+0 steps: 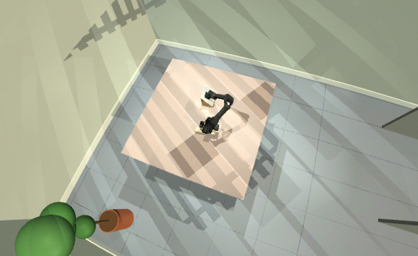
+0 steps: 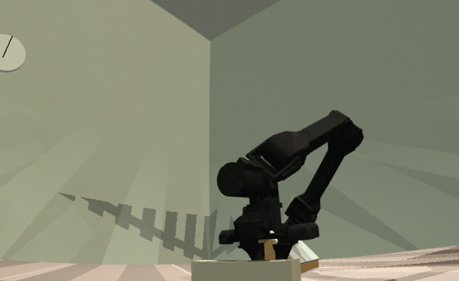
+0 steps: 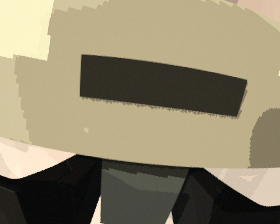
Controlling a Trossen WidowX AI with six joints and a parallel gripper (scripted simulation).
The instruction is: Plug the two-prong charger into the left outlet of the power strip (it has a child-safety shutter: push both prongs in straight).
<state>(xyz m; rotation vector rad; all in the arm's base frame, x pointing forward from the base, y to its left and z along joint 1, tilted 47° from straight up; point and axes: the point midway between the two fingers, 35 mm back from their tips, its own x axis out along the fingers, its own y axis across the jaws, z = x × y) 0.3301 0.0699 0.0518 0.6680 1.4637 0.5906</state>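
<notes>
The black two-prong charger is 2 cm ahead of my gripper tip and 1 cm above it.
</notes>
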